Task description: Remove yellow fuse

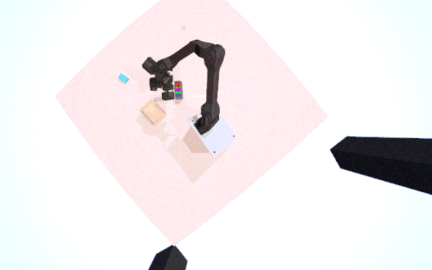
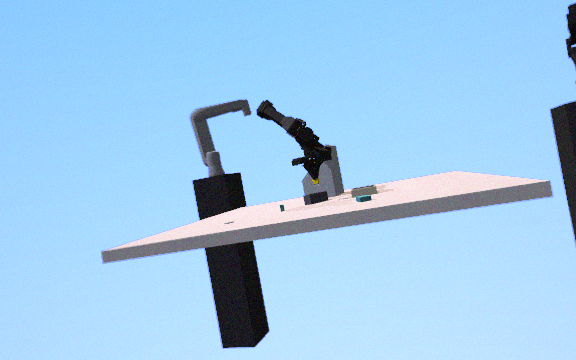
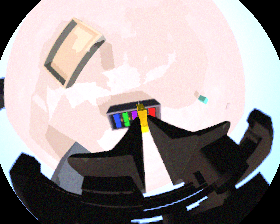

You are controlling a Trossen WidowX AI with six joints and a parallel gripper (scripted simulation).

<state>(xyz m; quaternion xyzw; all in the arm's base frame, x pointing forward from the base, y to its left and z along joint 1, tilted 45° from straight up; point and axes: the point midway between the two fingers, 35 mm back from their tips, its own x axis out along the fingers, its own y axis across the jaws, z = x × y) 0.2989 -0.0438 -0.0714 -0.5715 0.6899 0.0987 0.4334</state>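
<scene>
My gripper tip is now 40 mm past the tray, 180 mm to the right of it and 90 mm above it.
</scene>
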